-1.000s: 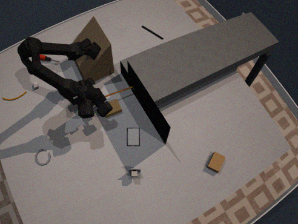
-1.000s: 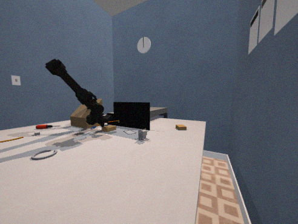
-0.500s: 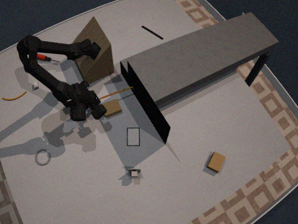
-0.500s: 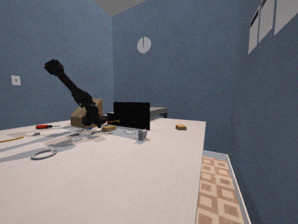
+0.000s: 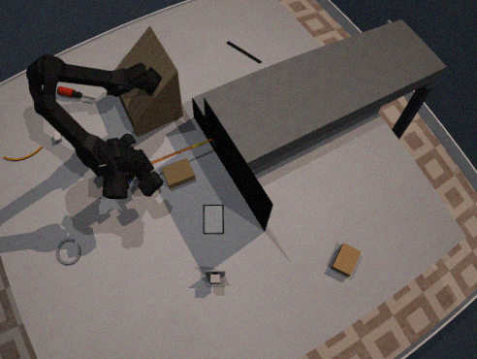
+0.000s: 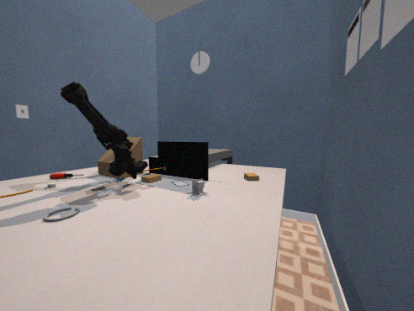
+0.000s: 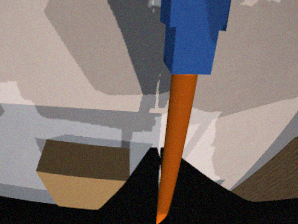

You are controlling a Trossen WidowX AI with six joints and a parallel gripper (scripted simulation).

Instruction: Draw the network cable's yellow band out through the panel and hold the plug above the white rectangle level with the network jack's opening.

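The white rectangle lies 220 mm ahead of my hand, 70 mm to the left of it and 50 mm below it. From my hand the other things lie so: blue plug 70 mm to the right, 10 mm below; tan block 60 mm ahead, 70 mm to the left, 40 mm below; small white cube 300 mm behind, 180 mm to the right, 40 mm below.
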